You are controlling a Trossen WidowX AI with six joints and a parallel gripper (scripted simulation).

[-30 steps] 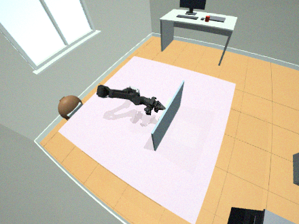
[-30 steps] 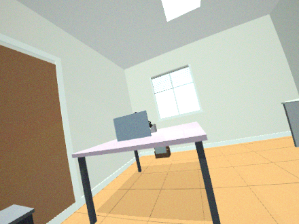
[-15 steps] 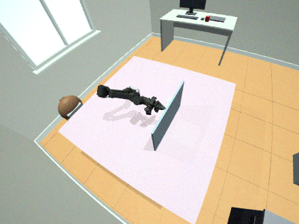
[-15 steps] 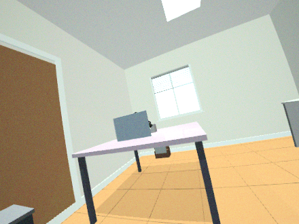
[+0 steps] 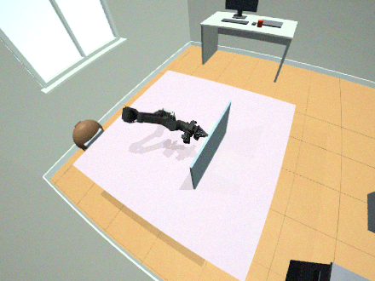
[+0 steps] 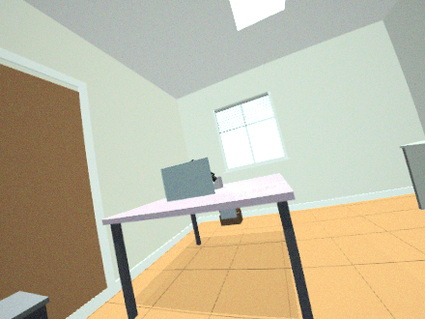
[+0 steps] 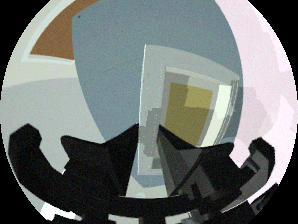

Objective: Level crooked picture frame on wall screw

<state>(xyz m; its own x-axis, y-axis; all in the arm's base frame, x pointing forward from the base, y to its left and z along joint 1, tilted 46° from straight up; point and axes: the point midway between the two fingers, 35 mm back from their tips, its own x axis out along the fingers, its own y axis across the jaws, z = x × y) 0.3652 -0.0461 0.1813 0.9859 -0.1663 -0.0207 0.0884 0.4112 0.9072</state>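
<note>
My gripper tip is 50 mm above the picture frame, 20 mm to the right of it and 10 mm short of it. From my gripper tip the other things lie so: grey-blue wall panel (70 mm below, 20 mm ahead).
</note>
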